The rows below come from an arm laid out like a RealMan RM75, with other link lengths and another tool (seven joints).
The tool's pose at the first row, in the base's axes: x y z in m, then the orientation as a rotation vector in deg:
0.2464, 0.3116, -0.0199, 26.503, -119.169, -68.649
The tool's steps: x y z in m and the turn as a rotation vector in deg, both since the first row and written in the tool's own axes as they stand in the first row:
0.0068, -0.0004, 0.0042, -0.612, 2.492, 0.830
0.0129, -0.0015, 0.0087, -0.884, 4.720, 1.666
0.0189, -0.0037, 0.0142, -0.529, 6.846, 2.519
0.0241, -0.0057, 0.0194, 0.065, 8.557, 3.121
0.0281, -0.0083, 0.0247, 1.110, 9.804, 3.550
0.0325, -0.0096, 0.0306, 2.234, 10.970, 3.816
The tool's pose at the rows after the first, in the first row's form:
0.2386, 0.3099, -0.0191, 26.577, -116.639, -67.617
0.2311, 0.3085, -0.0192, 26.657, -114.567, -66.369
0.2229, 0.3071, -0.0207, 26.943, -113.002, -64.558
0.2155, 0.3062, -0.0222, 27.393, -111.938, -62.859
0.2088, 0.3057, -0.0247, 27.996, -111.554, -61.043
0.2015, 0.3060, -0.0262, 28.759, -111.274, -59.282

